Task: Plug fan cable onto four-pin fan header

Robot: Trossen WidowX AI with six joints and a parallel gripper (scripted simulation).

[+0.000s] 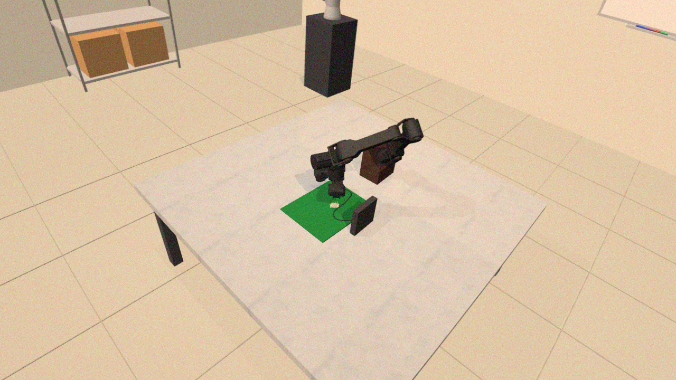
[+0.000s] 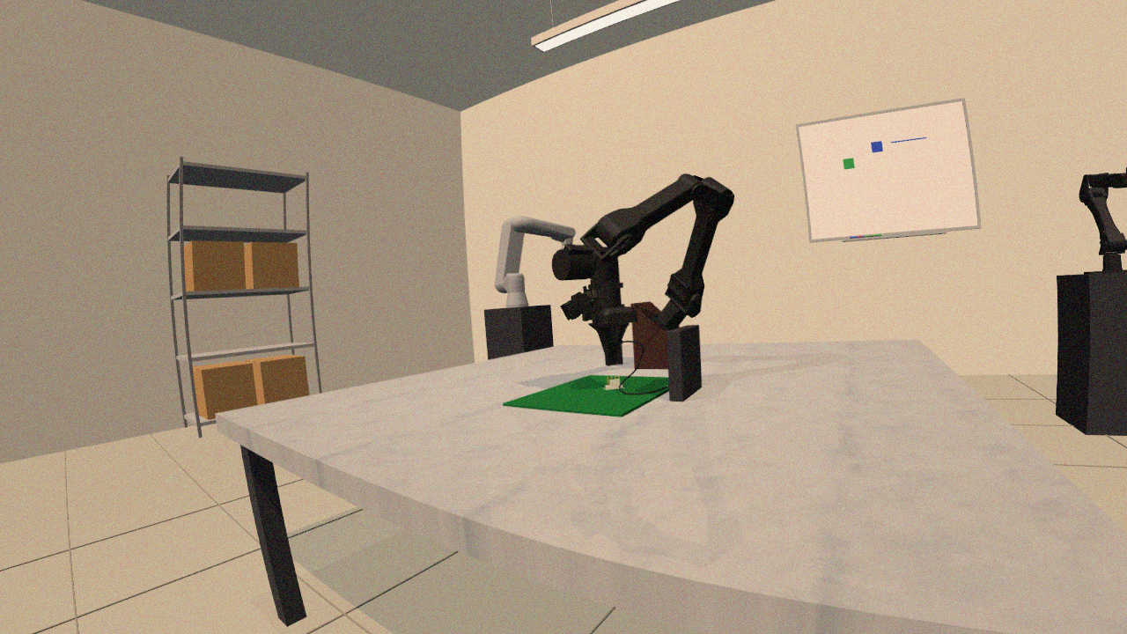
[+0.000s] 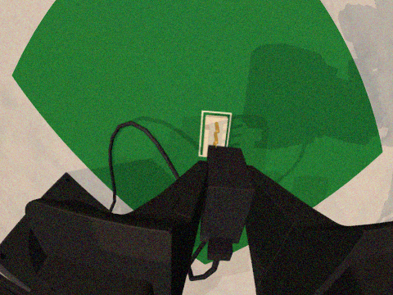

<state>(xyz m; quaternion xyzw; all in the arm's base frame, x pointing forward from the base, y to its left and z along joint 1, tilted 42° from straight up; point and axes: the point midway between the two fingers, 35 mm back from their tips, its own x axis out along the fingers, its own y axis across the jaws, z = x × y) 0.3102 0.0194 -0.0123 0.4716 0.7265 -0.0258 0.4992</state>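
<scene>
Now: the four-pin fan header 60 mm below my gripper tip. The rest, counted from my gripper tip: black plug: 10 mm behind, 10 mm to the left, 10 mm above; then green board: 20 mm ahead, 10 mm to the right, 80 mm below; then dark fan: 150 mm to the left.
</scene>
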